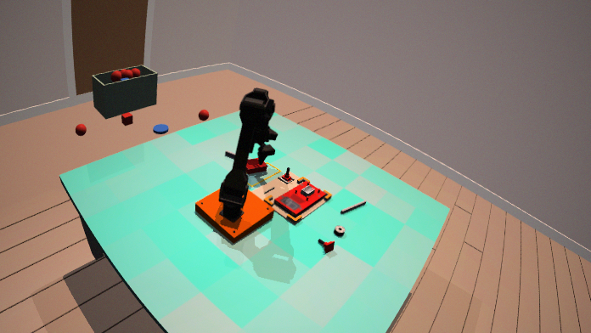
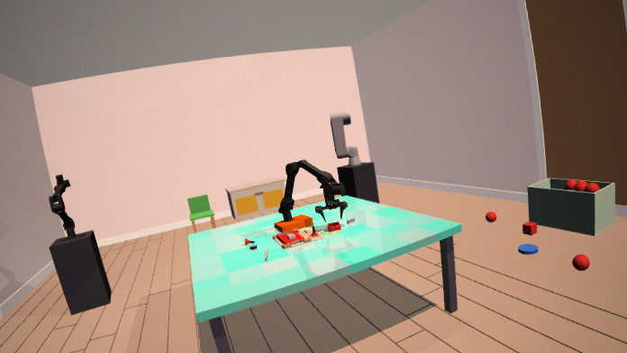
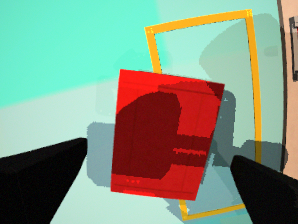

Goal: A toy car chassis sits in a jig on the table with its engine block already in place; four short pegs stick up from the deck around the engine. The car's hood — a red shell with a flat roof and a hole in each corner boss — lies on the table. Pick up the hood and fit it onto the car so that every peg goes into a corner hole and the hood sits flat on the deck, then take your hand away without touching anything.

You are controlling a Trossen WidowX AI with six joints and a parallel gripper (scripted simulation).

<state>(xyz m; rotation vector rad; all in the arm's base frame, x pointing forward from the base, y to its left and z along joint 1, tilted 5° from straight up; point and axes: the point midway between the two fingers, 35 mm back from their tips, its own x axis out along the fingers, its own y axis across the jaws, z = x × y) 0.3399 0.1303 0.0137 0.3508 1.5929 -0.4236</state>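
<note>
The red hood lies 3 cm below my gripper tip. Also, from my gripper tip: dark rod: 46 cm to the right, 5 cm ahead, 4 cm below; wheel: 46 cm to the right, 13 cm behind, 4 cm below; grey engine block: 27 cm to the right, 2 cm below, 2 cm behind.
</note>
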